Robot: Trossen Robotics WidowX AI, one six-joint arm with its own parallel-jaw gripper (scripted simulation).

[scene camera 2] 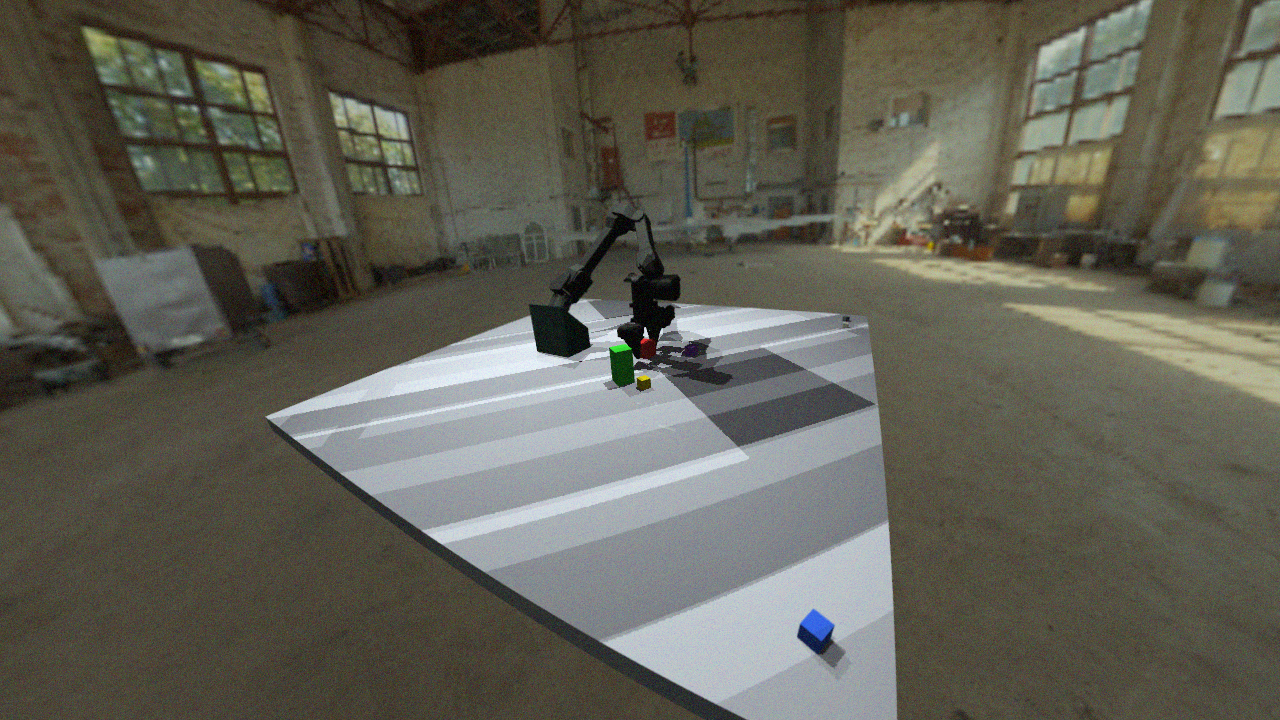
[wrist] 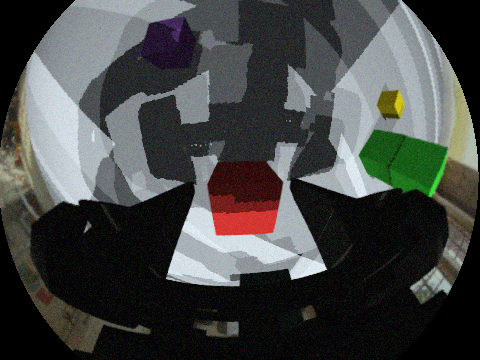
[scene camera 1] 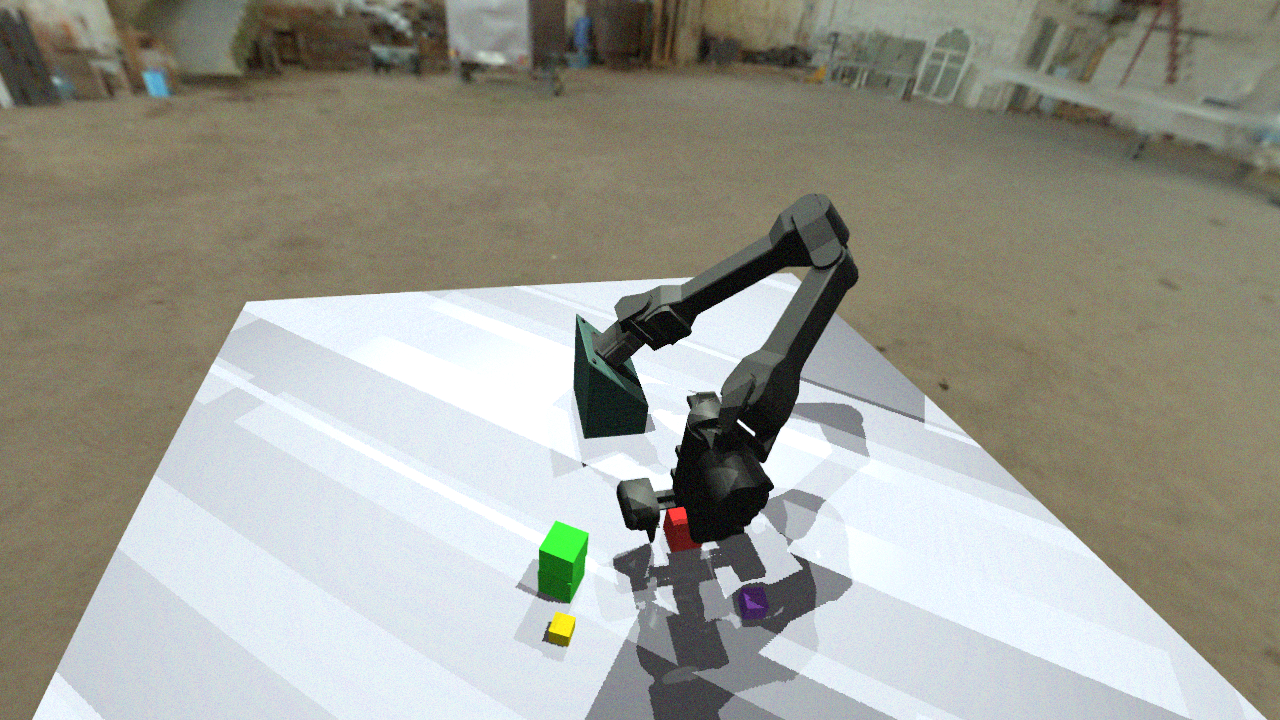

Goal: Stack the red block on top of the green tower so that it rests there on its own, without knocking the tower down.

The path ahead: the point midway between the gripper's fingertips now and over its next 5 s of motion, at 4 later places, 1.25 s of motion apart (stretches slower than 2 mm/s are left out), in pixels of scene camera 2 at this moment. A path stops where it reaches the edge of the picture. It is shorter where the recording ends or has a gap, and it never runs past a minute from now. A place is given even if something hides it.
My gripper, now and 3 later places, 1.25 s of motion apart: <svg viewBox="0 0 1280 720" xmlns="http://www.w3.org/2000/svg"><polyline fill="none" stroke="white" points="646,353 643,320 628,324 619,345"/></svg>
